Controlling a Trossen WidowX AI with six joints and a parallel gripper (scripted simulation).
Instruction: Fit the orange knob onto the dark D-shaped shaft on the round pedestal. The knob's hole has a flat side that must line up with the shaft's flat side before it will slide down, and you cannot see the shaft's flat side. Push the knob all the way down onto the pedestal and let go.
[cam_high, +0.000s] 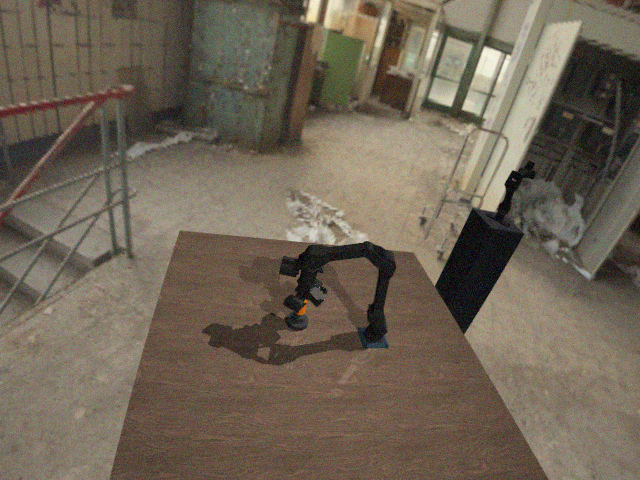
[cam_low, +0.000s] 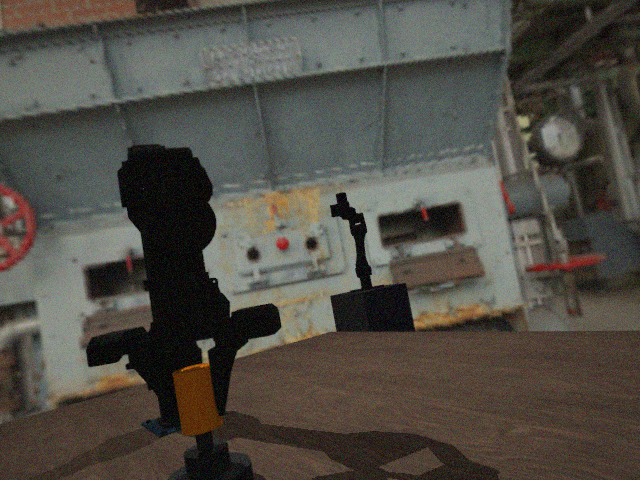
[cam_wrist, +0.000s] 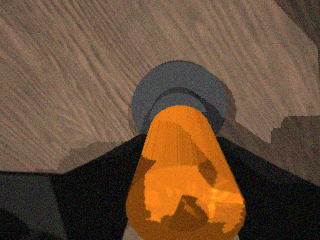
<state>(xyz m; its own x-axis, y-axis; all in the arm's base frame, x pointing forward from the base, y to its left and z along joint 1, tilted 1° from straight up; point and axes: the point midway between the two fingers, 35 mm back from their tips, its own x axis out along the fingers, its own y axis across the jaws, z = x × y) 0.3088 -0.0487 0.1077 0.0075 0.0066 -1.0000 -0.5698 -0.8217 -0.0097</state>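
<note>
My gripper tip is 2 cm below the orange knob. From my gripper tip the other things lie so: dark round pedestal: 4 cm below.
</note>
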